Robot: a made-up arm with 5 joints.
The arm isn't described. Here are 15 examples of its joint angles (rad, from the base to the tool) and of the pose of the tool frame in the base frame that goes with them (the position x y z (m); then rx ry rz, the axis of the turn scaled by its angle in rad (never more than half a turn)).
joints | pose
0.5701 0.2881 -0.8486 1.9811 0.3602 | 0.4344 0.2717 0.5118 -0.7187 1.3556 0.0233
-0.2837 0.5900 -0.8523 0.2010 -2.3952 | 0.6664 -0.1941 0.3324 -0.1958 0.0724 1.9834
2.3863 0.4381 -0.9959 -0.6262 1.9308 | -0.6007 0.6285 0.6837 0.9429 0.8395 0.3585
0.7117 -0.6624 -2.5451 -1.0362 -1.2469 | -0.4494 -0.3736 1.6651 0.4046 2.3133 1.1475
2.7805 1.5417 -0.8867 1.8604 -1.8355 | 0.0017 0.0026 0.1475 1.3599 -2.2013 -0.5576
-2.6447 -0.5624 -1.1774 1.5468 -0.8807 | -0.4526 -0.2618 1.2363 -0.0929 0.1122 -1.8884
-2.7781 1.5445 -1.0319 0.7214 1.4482 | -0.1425 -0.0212 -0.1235 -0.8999 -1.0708 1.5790
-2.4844 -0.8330 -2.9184 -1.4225 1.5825 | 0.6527 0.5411 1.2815 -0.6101 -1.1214 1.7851
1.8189 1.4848 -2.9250 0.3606 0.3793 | -0.2901 1.2102 0.7992 0.9802 -0.3550 1.2465
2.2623 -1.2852 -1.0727 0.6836 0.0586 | -0.0286 0.0481 1.5853 1.7067 -0.5958 1.6158
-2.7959 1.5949 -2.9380 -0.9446 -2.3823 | -1.0285 -0.3613 0.8090 -1.3277 1.9913 -0.3786
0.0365 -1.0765 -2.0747 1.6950 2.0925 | -0.3381 -0.0436 1.6764 1.6576 -0.6867 -1.5930
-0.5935 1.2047 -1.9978 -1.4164 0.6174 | 0.8300 -0.5616 0.6814 0.2097 -2.1815 -0.6765
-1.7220 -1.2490 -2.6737 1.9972 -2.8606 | 0.1144 0.8175 1.3696 -1.6265 1.3173 0.5727
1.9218 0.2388 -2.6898 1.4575 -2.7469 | -0.1814 0.5749 1.6655 0.5020 1.1446 -1.5694
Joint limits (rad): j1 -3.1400..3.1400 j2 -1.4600..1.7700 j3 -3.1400..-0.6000 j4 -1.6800..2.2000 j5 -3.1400..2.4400
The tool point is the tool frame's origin. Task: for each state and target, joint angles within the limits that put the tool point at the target. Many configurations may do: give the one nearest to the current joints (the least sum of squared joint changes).
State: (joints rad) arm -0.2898 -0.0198 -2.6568 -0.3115 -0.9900
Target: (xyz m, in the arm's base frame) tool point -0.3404 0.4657 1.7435
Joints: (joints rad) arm -0.8960 -0.3965 -2.9711 -0.4359 -0.9791
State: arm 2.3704 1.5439 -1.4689 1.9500 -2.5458
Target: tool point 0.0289 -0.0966 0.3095
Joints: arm 1.6864 1.6266 -0.6286 2.1318 -2.3816
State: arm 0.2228 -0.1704 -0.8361 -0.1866 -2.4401
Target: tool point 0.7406 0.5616 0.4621
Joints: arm 0.6599 0.7202 -1.2400 -0.1145 -2.4257
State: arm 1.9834 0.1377 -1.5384 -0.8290 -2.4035
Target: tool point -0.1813 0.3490 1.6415
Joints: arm 2.0971 -0.3398 -1.5487 -1.0312 -2.3935
